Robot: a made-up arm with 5 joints.
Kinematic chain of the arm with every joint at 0, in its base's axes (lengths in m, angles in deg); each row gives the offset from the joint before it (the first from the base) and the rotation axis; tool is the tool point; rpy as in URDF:
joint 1: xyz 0.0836 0 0.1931 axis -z
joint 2: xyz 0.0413 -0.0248 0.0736 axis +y
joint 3: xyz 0.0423 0 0.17 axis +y
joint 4: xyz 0.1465 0 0.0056 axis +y
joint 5: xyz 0.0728 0.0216 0 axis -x
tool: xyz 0 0 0 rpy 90 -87.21 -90
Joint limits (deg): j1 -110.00..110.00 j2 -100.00..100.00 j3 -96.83..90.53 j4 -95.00..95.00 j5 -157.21..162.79
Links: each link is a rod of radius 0.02 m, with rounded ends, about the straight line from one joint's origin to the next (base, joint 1, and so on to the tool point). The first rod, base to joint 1, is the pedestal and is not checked.
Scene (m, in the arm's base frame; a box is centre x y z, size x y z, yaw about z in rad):
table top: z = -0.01
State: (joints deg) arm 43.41 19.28 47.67 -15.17 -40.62
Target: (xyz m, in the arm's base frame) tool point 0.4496 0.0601 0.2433
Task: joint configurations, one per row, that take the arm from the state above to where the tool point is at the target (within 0.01 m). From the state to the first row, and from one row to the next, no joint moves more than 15 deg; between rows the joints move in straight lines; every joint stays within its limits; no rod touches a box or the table.
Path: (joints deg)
1: 30.10 25.34 35.27 -16.86 -40.62
2: 16.80 31.40 22.87 -18.55 -40.62
3: 3.49 37.46 10.47 -20.24 -40.62
4: -9.82 43.52 -1.93 -21.94 -40.62

